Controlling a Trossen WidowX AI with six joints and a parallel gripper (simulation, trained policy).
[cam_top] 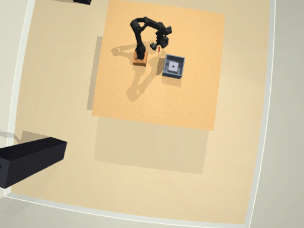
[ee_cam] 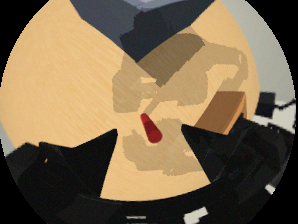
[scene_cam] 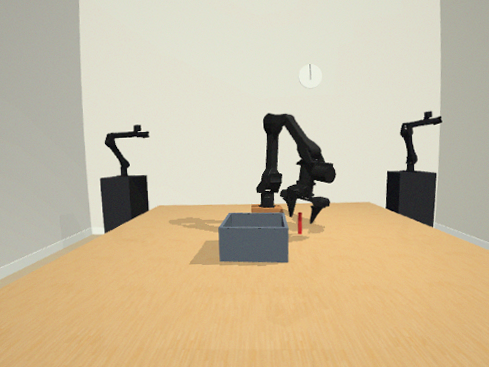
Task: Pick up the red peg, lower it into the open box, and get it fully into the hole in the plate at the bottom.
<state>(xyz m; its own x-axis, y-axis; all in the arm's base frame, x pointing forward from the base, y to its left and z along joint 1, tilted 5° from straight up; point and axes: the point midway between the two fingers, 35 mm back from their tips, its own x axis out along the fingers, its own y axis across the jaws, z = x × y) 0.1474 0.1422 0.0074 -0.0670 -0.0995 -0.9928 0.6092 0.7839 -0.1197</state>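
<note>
Now: gripper tip 10 mm short of the red peg and 10 mm above it. Also, from my gripper tip: grey box 190 mm ahead, 140 mm to the right, 20 mm below.
</note>
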